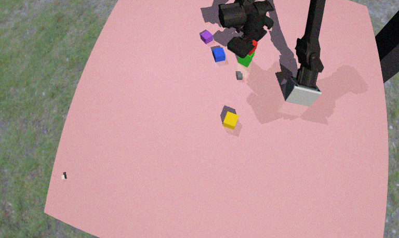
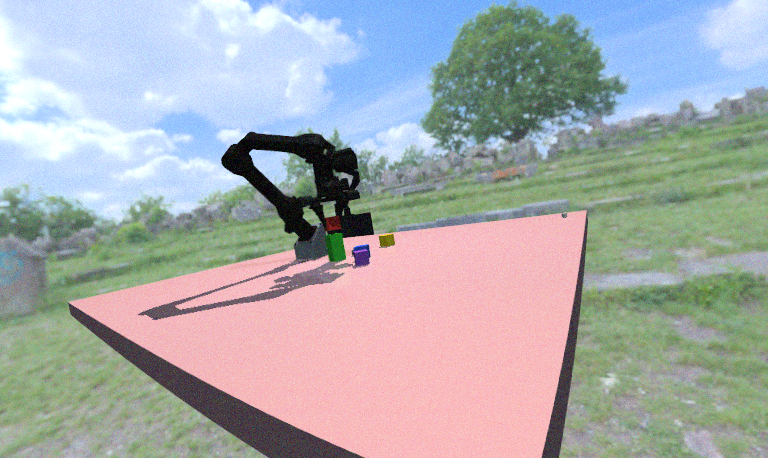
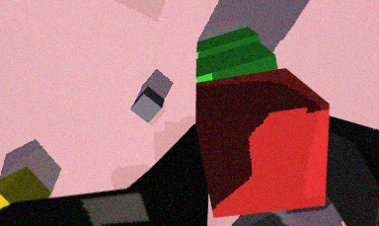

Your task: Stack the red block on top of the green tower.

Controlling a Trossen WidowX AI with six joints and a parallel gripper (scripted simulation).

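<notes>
Now: gripper tip 4 cm above the green block. Also, from my gripper tip: red block: 1 cm above; blue block: 10 cm ahead, 8 cm below; small grey cube: 9 cm below, 7 cm to the left, 1 cm ahead.
</notes>
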